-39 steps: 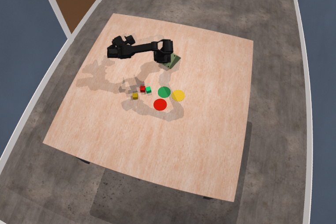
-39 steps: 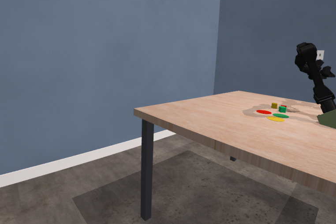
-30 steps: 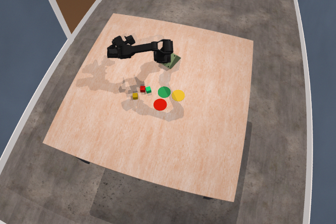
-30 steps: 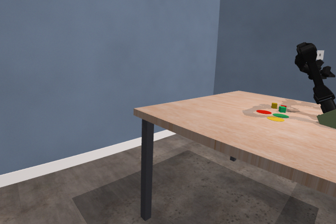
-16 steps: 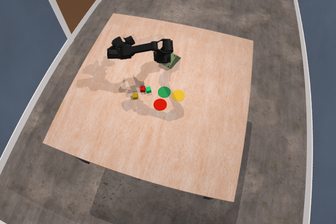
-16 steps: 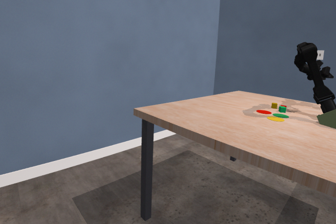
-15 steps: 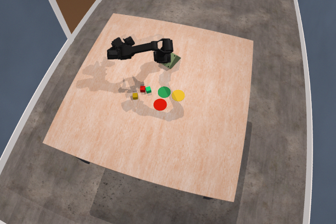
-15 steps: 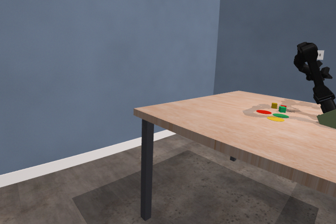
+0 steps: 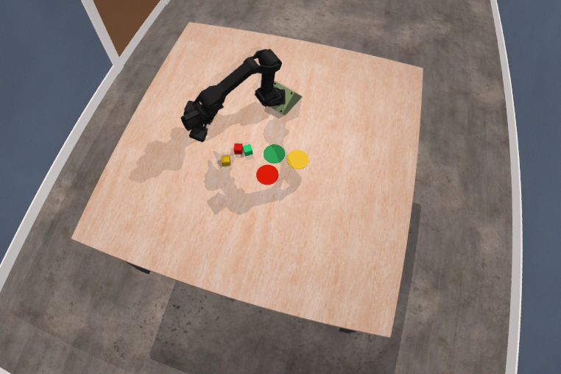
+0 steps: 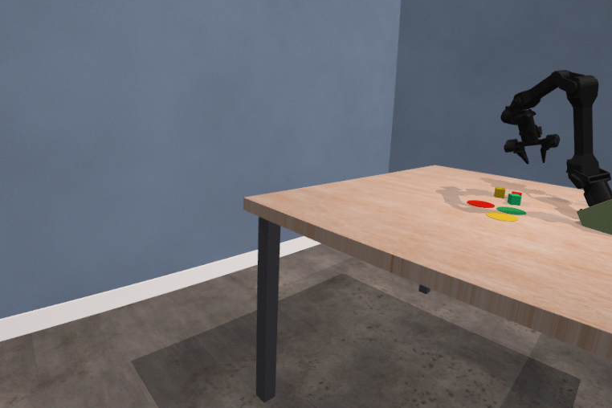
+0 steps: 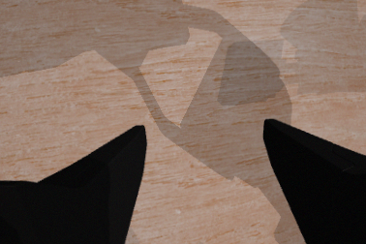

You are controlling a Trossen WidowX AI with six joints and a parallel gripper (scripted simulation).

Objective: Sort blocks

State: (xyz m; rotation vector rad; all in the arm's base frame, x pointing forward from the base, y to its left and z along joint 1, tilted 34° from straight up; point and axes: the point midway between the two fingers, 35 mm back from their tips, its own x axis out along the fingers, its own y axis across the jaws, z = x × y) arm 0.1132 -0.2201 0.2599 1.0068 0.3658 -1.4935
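My hand is 100 mm short of the yellow block, 80 mm to the right of it and 150 mm above it. From my hand the other things lie so: green block 60 mm ahead, 170 mm to the left, 150 mm below; green circle 70 mm ahead, 280 mm to the left, 160 mm below; red block 50 mm ahead, 130 mm to the left, 150 mm below.
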